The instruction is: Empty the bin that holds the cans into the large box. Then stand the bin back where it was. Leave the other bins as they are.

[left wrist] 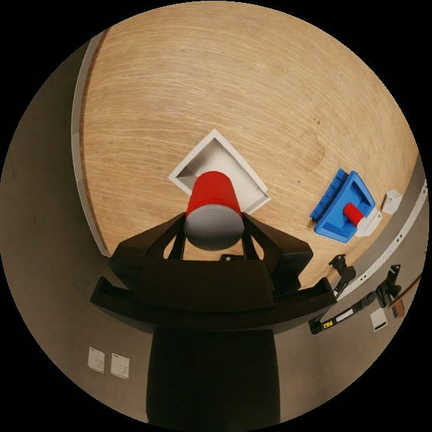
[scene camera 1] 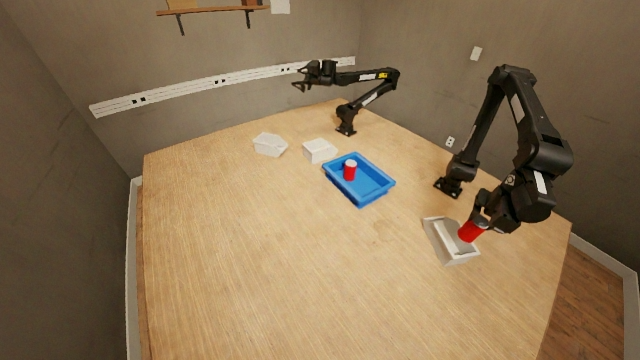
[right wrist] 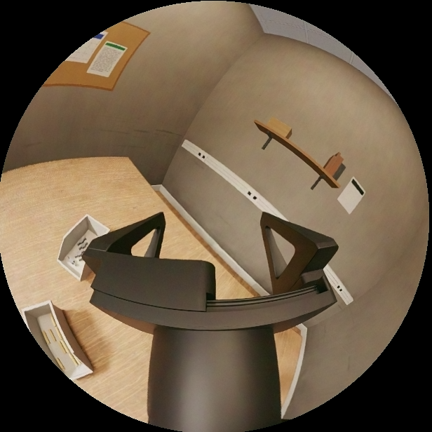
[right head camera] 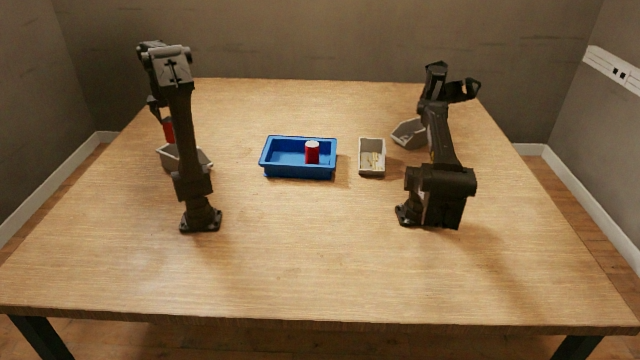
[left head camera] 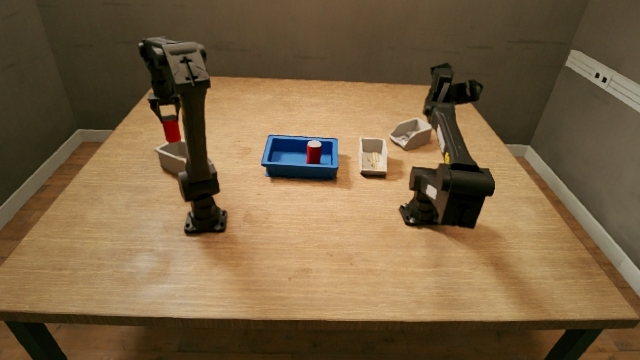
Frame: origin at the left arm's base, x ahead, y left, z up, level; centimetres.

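Where they show: left gripper, between the fingertips: [scene camera 1: 477, 224] [right head camera: 169, 123] [left head camera: 170, 122]; right gripper, between the fingertips: [scene camera 1: 294, 77] [right head camera: 467, 87] [left head camera: 469, 89]; left arm's base, origin of its link: [scene camera 1: 447, 188] [right head camera: 201, 222] [left head camera: 206, 223]; right arm's base, origin of its link: [scene camera 1: 345, 131] [right head camera: 415, 216] [left head camera: 419, 216].
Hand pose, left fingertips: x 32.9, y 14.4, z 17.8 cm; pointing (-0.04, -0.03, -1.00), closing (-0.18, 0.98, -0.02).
Note:
Each offset is from my left fingertips to the top centre of the thing.
My left gripper [left head camera: 169, 118] [left wrist: 213, 217] is shut on a red can {dx -0.2, dy -0.1, dz +2.0 cm} [left head camera: 172, 130] [right head camera: 169, 131] [scene camera 1: 470, 231] [left wrist: 212, 192] with a grey end, held above a light grey bin {dx -2.3, dy -3.6, dz -10.2 cm} [left head camera: 171, 156] [right head camera: 169, 159] [scene camera 1: 440, 245] [left wrist: 240, 154]. The bin stands on the table; no other can shows in its visible part. A second red can {dx -1.3, dy -50.5, dz -8.7 cm} [left head camera: 314, 152] [right head camera: 312, 152] [scene camera 1: 350, 170] [left wrist: 354, 214] stands upright in the large blue box {dx -1.2, dy -45.7, dz -11.4 cm} [left head camera: 300, 172] [right head camera: 298, 172] [scene camera 1: 360, 200] [left wrist: 325, 231]. My right gripper [right wrist: 212, 216] [scene camera 1: 296, 85] is open and empty, raised beyond the other bins.
A grey bin {dx -3.0, dy -72.8, dz -10.3 cm} [left head camera: 373, 173] [right head camera: 372, 173] [scene camera 1: 316, 152] [right wrist: 75, 340] with yellowish pieces stands right of the blue box in the head views. Another grey bin {dx +14.8, dy -93.5, dz -10.3 cm} [left head camera: 417, 142] [right head camera: 411, 142] [scene camera 1: 269, 145] [right wrist: 70, 240] with small dark pieces stands farther back, near the right arm.

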